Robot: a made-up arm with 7 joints. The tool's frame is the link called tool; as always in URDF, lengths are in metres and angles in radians. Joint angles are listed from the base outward.
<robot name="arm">
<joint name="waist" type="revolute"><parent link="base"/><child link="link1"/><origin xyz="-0.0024 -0.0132 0.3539" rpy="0.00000 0.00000 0.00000"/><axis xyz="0 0 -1"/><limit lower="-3.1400" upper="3.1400"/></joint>
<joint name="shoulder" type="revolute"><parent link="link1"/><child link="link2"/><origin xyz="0.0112 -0.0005 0.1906" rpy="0.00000 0.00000 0.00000"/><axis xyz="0 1 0"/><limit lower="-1.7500" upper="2.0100"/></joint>
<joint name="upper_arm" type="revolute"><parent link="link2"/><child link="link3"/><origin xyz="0.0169 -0.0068 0.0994" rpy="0.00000 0.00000 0.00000"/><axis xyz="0 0 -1"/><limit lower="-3.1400" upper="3.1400"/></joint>
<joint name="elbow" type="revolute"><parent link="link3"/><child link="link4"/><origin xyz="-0.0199 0.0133 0.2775" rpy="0.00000 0.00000 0.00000"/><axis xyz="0 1 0"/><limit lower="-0.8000" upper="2.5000"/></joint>
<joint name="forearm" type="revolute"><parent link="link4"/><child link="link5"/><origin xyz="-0.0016 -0.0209 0.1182" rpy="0.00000 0.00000 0.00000"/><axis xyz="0 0 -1"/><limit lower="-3.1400" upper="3.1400"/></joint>
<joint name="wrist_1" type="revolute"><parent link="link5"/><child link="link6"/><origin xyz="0.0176 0.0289 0.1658" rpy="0.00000 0.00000 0.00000"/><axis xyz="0 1 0"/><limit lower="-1.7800" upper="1.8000"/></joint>
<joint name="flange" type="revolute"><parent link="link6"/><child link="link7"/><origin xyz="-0.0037 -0.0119 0.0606" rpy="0.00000 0.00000 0.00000"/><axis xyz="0 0 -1"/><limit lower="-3.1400" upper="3.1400"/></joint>
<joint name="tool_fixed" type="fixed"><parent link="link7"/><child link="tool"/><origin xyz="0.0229 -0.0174 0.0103" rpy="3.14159 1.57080 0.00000"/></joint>
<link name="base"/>
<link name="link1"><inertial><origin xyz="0.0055 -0.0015 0.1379"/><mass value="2.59"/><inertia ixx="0.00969" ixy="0" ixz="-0.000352" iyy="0.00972" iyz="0.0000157" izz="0.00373"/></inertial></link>
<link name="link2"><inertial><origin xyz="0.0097 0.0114 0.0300"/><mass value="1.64"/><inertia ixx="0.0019" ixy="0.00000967" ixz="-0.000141" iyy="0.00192" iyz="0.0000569" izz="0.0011"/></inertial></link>
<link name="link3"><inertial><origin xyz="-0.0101 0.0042 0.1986"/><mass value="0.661"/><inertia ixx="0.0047" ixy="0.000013" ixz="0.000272" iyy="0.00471" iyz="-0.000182" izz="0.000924"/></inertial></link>
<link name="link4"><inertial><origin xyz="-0.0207 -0.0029 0.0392"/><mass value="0.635"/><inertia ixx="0.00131" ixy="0" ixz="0.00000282" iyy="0.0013" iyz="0.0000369" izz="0.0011"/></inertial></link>
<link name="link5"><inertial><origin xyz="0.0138 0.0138 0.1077"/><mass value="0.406"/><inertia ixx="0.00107" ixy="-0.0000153" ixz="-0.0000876" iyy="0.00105" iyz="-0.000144" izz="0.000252"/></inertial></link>
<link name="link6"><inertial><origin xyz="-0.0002 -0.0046 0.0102"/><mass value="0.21"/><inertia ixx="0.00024" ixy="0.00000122" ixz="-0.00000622" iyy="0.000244" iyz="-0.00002" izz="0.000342"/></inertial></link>
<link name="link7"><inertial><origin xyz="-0.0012 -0.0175 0.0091"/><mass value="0.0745"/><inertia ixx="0.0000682" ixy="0" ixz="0" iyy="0.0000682" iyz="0" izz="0.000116"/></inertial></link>
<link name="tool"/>
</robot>
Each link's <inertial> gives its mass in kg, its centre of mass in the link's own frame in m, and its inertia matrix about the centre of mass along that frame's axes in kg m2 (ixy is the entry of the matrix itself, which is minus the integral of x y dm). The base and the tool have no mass. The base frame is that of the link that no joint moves.
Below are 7 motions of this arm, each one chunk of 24 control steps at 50 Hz.
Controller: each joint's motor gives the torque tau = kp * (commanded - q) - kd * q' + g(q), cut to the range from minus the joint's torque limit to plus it. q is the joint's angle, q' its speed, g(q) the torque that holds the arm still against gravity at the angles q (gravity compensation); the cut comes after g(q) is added. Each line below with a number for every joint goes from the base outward.
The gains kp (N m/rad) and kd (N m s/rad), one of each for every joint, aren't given. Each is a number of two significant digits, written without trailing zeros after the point. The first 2 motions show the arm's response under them.
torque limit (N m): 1.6 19 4.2 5 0.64 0.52 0.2
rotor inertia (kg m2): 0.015 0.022 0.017 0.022 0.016 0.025 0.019
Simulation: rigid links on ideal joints. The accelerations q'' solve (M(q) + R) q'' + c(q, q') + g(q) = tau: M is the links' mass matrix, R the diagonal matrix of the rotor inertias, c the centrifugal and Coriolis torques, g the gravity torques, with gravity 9.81 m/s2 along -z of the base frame. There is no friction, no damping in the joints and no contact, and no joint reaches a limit. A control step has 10 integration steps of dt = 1/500 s. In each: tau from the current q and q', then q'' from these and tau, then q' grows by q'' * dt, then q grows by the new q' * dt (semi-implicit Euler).
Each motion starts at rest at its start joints. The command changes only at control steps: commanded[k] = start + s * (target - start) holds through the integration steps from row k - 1 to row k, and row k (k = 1, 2, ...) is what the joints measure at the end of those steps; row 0 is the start. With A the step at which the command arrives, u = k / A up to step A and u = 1 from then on. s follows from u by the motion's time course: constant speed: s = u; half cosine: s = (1 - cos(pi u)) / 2; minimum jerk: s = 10 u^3 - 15 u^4 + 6 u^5; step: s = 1 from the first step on.
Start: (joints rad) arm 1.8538 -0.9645 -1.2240 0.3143 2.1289 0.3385 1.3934
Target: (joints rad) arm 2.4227 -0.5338 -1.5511 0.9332 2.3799 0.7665 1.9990
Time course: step
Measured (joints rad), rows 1 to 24:
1: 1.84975 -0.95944 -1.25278 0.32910 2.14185 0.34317 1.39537
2: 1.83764 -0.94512 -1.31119 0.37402 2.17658 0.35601 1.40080
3: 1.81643 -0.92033 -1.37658 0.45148 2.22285 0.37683 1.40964
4: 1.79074 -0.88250 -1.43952 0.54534 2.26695 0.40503 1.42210
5: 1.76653 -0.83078 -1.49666 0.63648 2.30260 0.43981 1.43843
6: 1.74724 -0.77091 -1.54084 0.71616 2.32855 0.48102 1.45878
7: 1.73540 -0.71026 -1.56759 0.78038 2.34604 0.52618 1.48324
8: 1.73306 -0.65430 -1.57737 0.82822 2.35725 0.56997 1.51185
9: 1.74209 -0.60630 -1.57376 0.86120 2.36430 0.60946 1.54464
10: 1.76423 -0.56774 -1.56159 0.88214 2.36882 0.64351 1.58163
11: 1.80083 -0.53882 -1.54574 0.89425 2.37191 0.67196 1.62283
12: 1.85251 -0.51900 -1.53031 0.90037 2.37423 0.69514 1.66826
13: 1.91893 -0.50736 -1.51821 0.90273 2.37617 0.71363 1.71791
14: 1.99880 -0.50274 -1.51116 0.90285 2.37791 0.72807 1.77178
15: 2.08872 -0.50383 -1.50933 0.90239 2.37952 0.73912 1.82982
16: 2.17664 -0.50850 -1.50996 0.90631 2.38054 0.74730 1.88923
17: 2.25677 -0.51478 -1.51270 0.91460 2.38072 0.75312 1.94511
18: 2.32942 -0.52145 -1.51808 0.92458 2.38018 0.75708 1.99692
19: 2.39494 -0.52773 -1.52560 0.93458 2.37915 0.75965 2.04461
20: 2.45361 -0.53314 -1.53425 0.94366 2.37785 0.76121 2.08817
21: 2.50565 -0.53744 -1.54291 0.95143 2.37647 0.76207 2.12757
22: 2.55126 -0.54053 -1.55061 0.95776 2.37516 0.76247 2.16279
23: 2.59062 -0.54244 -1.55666 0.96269 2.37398 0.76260 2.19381
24: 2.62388 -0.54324 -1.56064 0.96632 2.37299 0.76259 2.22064
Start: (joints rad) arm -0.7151 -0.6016 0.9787 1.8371 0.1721 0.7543 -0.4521
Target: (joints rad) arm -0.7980 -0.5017 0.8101 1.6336 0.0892 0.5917 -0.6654
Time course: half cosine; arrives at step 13
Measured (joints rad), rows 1 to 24:
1: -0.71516 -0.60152 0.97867 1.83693 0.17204 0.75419 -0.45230
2: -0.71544 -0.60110 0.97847 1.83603 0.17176 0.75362 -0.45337
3: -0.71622 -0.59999 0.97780 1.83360 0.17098 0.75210 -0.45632
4: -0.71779 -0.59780 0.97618 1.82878 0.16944 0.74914 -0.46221
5: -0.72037 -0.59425 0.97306 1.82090 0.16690 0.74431 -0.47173
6: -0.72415 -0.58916 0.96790 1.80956 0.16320 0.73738 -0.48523
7: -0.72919 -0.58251 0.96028 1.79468 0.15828 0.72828 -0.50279
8: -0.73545 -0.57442 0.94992 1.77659 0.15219 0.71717 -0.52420
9: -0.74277 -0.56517 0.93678 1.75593 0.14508 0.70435 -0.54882
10: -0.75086 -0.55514 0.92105 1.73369 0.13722 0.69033 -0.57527
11: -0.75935 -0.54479 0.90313 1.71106 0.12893 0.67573 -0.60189
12: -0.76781 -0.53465 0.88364 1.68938 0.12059 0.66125 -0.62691
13: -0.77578 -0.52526 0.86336 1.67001 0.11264 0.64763 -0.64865
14: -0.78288 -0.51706 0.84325 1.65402 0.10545 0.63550 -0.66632
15: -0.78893 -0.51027 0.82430 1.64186 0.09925 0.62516 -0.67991
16: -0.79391 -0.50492 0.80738 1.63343 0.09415 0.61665 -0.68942
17: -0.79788 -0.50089 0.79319 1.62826 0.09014 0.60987 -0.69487
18: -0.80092 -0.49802 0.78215 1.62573 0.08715 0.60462 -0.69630
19: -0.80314 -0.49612 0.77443 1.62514 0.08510 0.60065 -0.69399
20: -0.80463 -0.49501 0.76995 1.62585 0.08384 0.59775 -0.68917
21: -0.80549 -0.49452 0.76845 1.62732 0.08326 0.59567 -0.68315
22: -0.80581 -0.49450 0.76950 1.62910 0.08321 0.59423 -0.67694
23: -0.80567 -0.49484 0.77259 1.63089 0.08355 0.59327 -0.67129
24: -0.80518 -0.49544 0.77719 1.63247 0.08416 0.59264 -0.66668
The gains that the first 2 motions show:
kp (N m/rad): 28 77 11 19 7.6 7.5 6.3
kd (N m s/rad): 2.2 5.8 0.72 1.4 0.63 0.83 0.33
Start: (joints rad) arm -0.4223 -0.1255 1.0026 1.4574 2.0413 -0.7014 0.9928
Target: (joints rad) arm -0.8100 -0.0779 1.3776 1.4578 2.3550 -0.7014 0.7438
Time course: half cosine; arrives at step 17
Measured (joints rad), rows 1 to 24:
1: -0.42278 -0.12549 1.00303 1.45737 2.04152 -0.70140 0.99266
2: -0.42489 -0.12543 1.00493 1.45725 2.04258 -0.70140 0.99193
3: -0.42976 -0.12521 1.00951 1.45698 2.04532 -0.70140 0.98990
4: -0.43822 -0.12469 1.01767 1.45656 2.05051 -0.70142 0.98580
5: -0.45067 -0.12374 1.03002 1.45604 2.05872 -0.70144 0.97894
6: -0.46722 -0.12226 1.04682 1.45547 2.07026 -0.70146 0.96891
7: -0.48767 -0.12020 1.06800 1.45495 2.08521 -0.70149 0.95556
8: -0.51160 -0.11756 1.09319 1.45457 2.10338 -0.70150 0.93889
9: -0.53840 -0.11438 1.12176 1.45439 2.12439 -0.70150 0.91914
10: -0.56732 -0.11075 1.15285 1.45447 2.14767 -0.70148 0.89679
11: -0.59749 -0.10677 1.18543 1.45482 2.17254 -0.70145 0.87266
12: -0.62798 -0.10260 1.21838 1.45542 2.19820 -0.70140 0.84772
13: -0.65784 -0.09837 1.25050 1.45621 2.22382 -0.70134 0.82297
14: -0.68612 -0.09424 1.28061 1.45711 2.24855 -0.70129 0.79944
15: -0.71192 -0.09035 1.30761 1.45803 2.27156 -0.70124 0.77809
16: -0.73440 -0.08685 1.33049 1.45889 2.29207 -0.70120 0.75978
17: -0.75282 -0.08385 1.34845 1.45962 2.30940 -0.70118 0.74524
18: -0.76708 -0.08144 1.36126 1.46015 2.32317 -0.70118 0.73486
19: -0.77785 -0.07964 1.36961 1.46045 2.33354 -0.70119 0.72858
20: -0.78598 -0.07838 1.37452 1.46050 2.34102 -0.70120 0.72589
21: -0.79217 -0.07757 1.37693 1.46036 2.34622 -0.70123 0.72601
22: -0.79691 -0.07706 1.37766 1.46008 2.34970 -0.70126 0.72810
23: -0.80058 -0.07677 1.37734 1.45972 2.35195 -0.70130 0.73134
24: -0.80342 -0.07661 1.37646 1.45933 2.35335 -0.70135 0.73501

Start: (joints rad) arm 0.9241 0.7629 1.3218 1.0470 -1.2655 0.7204 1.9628
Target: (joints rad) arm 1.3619 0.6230 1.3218 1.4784 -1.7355 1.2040 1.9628
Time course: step
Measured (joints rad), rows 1 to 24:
1: 0.91876 0.75389 1.31414 1.07469 -1.27510 0.72488 1.96320
2: 0.90750 0.73460 1.30166 1.13642 -1.30045 0.73792 1.96392
3: 0.89604 0.71184 1.29166 1.20921 -1.33856 0.76006 1.96453
4: 0.88787 0.68980 1.28640 1.27946 -1.38745 0.79154 1.96480
5: 0.88479 0.67069 1.28545 1.34039 -1.44584 0.83244 1.96471
6: 0.88764 0.65534 1.28751 1.38917 -1.50811 0.88242 1.96431
7: 0.89664 0.64370 1.29118 1.42531 -1.56470 0.93635 1.96372
8: 0.91163 0.63535 1.29521 1.45004 -1.61159 0.98766 1.96308
9: 0.93225 0.62974 1.29872 1.46529 -1.64824 1.03311 1.96251
10: 0.95805 0.62630 1.30119 1.47325 -1.67574 1.07156 1.96211
11: 0.98853 0.62455 1.30236 1.47596 -1.69571 1.10305 1.96190
12: 1.02322 0.62404 1.30220 1.47522 -1.70983 1.12822 1.96188
13: 1.06167 0.62445 1.30082 1.47246 -1.71955 1.14796 1.96202
14: 1.10351 0.62550 1.29843 1.46878 -1.72606 1.16319 1.96228
15: 1.14839 0.62699 1.29532 1.46496 -1.73026 1.17477 1.96260
16: 1.19438 0.62870 1.29307 1.46228 -1.73290 1.18337 1.96291
17: 1.23852 0.63033 1.29362 1.46204 -1.73450 1.18951 1.96314
18: 1.27898 0.63155 1.29755 1.46446 -1.73538 1.19369 1.96326
19: 1.31549 0.63216 1.30401 1.46875 -1.73577 1.19642 1.96326
20: 1.34857 0.63211 1.31167 1.47380 -1.73584 1.19814 1.96314
21: 1.37864 0.63145 1.31961 1.47879 -1.73576 1.19919 1.96296
22: 1.40596 0.63030 1.32725 1.48322 -1.73566 1.19979 1.96274
23: 1.43066 0.62882 1.33425 1.48683 -1.73561 1.20011 1.96251
24: 1.45280 0.62714 1.34044 1.48955 -1.73566 1.20026 1.96231

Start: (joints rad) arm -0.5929 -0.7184 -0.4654 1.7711 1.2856 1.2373 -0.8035
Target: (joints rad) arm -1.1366 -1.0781 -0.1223 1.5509 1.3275 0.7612 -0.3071
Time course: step
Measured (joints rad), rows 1 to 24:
1: -0.59344 -0.73594 -0.44589 1.76829 1.28447 1.23096 -0.80109
2: -0.59574 -0.77762 -0.40077 1.75679 1.28355 1.21404 -0.79445
3: -0.60130 -0.83022 -0.34366 1.73349 1.28503 1.18797 -0.78375
4: -0.61105 -0.88469 -0.28478 1.70036 1.28963 1.15368 -0.76907
5: -0.62549 -0.93574 -0.23090 1.66113 1.29684 1.11176 -0.75043
6: -0.64475 -0.98078 -0.18592 1.62001 1.30558 1.06289 -0.72784
7: -0.66874 -1.01889 -0.15157 1.58070 1.31472 1.01183 -0.70128
8: -0.69724 -1.05001 -0.12803 1.54600 1.32329 0.96408 -0.67072
9: -0.72994 -1.07456 -0.11432 1.51770 1.33058 0.92220 -0.63612
10: -0.76658 -1.09310 -0.10879 1.49657 1.33618 0.88696 -0.59747
11: -0.80695 -1.10627 -0.10949 1.48259 1.33996 0.85812 -0.55476
12: -0.85093 -1.11474 -0.11444 1.47515 1.34200 0.83502 -0.50798
13: -0.89849 -1.11923 -0.12182 1.47324 1.34253 0.81681 -0.45716
14: -0.94846 -1.12048 -0.12943 1.47571 1.34190 0.80261 -0.40492
15: -0.99753 -1.11924 -0.13453 1.48130 1.34055 0.79165 -0.35621
16: -1.04316 -1.11617 -0.13566 1.48892 1.33886 0.78331 -0.31185
17: -1.08476 -1.11184 -0.13313 1.49763 1.33717 0.77707 -0.27186
18: -1.12254 -1.10677 -0.12790 1.50672 1.33563 0.77250 -0.23625
19: -1.15661 -1.10141 -0.12095 1.51567 1.33432 0.76923 -0.20504
20: -1.18709 -1.09611 -0.11321 1.52411 1.33327 0.76695 -0.17824
21: -1.21403 -1.09115 -0.10547 1.53178 1.33245 0.76541 -0.15585
22: -1.23744 -1.08673 -0.09836 1.53852 1.33183 0.76440 -0.13788
23: -1.25732 -1.08295 -0.09233 1.54425 1.33135 0.76376 -0.12433
24: -1.27361 -1.07987 -0.08764 1.54894 1.33097 0.76338 -0.11521

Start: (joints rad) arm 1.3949 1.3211 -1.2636 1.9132 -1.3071 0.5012 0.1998
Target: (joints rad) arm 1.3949 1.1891 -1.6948 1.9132 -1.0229 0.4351 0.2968
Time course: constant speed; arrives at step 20
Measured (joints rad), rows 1 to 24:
1: 1.39495 1.32082 -1.26420 1.91319 -1.30607 0.50097 0.20012
2: 1.39510 1.31991 -1.26640 1.91317 -1.30299 0.50026 0.20118
3: 1.39540 1.31817 -1.27100 1.91314 -1.29763 0.49902 0.20319
4: 1.39584 1.31551 -1.27855 1.91312 -1.29012 0.49730 0.20620
5: 1.39638 1.31193 -1.28934 1.91307 -1.28080 0.49516 0.21012
6: 1.39698 1.30749 -1.30342 1.91296 -1.27000 0.49271 0.21479
7: 1.39759 1.30226 -1.32061 1.91278 -1.25808 0.49005 0.22001
8: 1.39814 1.29636 -1.34060 1.91249 -1.24532 0.48724 0.22557
9: 1.39858 1.28989 -1.36295 1.91209 -1.23197 0.48434 0.23128
10: 1.39886 1.28298 -1.38717 1.91161 -1.21819 0.48140 0.23700
11: 1.39897 1.27574 -1.41277 1.91106 -1.20414 0.47844 0.24263
12: 1.39889 1.26828 -1.43925 1.91048 -1.18991 0.47548 0.24810
13: 1.39863 1.26069 -1.46616 1.90993 -1.17558 0.47251 0.25339
14: 1.39821 1.25306 -1.49312 1.90944 -1.16119 0.46955 0.25849
15: 1.39766 1.24545 -1.51983 1.90905 -1.14678 0.46657 0.26343
16: 1.39700 1.23792 -1.54603 1.90877 -1.13236 0.46357 0.26825
17: 1.39629 1.23049 -1.57157 1.90863 -1.11795 0.46056 0.27298
18: 1.39556 1.22320 -1.59634 1.90862 -1.10356 0.45751 0.27767
19: 1.39483 1.21605 -1.62032 1.90873 -1.08918 0.45444 0.28233
20: 1.39416 1.20905 -1.64353 1.90894 -1.07483 0.45132 0.28701
21: 1.39352 1.20248 -1.66541 1.90929 -1.06156 0.44840 0.29139
22: 1.39291 1.19668 -1.68505 1.90981 -1.05040 0.44590 0.29508
23: 1.39235 1.19185 -1.70173 1.91048 -1.04159 0.44389 0.29786
24: 1.39185 1.18803 -1.71503 1.91127 -1.03495 0.44233 0.29968

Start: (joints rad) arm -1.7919 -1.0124 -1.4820 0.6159 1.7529 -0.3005 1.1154
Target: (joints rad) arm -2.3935 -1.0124 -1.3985 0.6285 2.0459 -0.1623 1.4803
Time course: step
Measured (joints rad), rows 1 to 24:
1: -1.79405 -1.01308 -1.47627 0.61932 1.75923 -0.29680 1.11771
2: -1.79926 -1.01429 -1.46446 0.62614 1.77722 -0.28634 1.12426
3: -1.80672 -1.01535 -1.45088 0.63365 1.80709 -0.27057 1.13509
4: -1.81599 -1.01591 -1.43787 0.64039 1.84796 -0.25313 1.15022
5: -1.82698 -1.01586 -1.42625 0.64560 1.89167 -0.23634 1.16971
6: -1.83975 -1.01524 -1.41631 0.64912 1.93115 -0.22133 1.19359
7: -1.85445 -1.01421 -1.40821 0.65117 1.96368 -0.20850 1.22185
8: -1.87122 -1.01297 -1.40196 0.65215 1.98887 -0.19789 1.25449
9: -1.89018 -1.01172 -1.39744 0.65246 2.00747 -0.18933 1.29148
10: -1.91138 -1.01062 -1.39448 0.65238 2.02066 -0.18256 1.33279
11: -1.93488 -1.00977 -1.39285 0.65215 2.02966 -0.17730 1.37741
12: -1.96065 -1.00925 -1.39229 0.65189 2.03559 -0.17329 1.42051
13: -1.98868 -1.00909 -1.39258 0.65164 2.03934 -0.17026 1.45957
14: -2.01893 -1.00929 -1.39351 0.65139 2.04158 -0.16802 1.49450
15: -2.05137 -1.00982 -1.39491 0.65113 2.04281 -0.16639 1.52527
16: -2.08597 -1.01064 -1.39664 0.65083 2.04339 -0.16523 1.55188
17: -2.12270 -1.01170 -1.39858 0.65046 2.04358 -0.16442 1.57430
18: -2.16154 -1.01295 -1.40062 0.65002 2.04355 -0.16387 1.59253
19: -2.20236 -1.01435 -1.40270 0.64938 2.04341 -0.16351 1.60655
20: -2.24366 -1.01584 -1.40475 0.64707 2.04334 -0.16330 1.61633
21: -2.28358 -1.01741 -1.40662 0.64201 2.04353 -0.16317 1.62182
22: -2.32093 -1.01899 -1.40813 0.63441 2.04406 -0.16307 1.62299
23: -2.35560 -1.02050 -1.40910 0.62569 2.04489 -0.16294 1.61979
24: -2.38809 -1.02186 -1.40951 0.61747 2.04585 -0.16278 1.61221

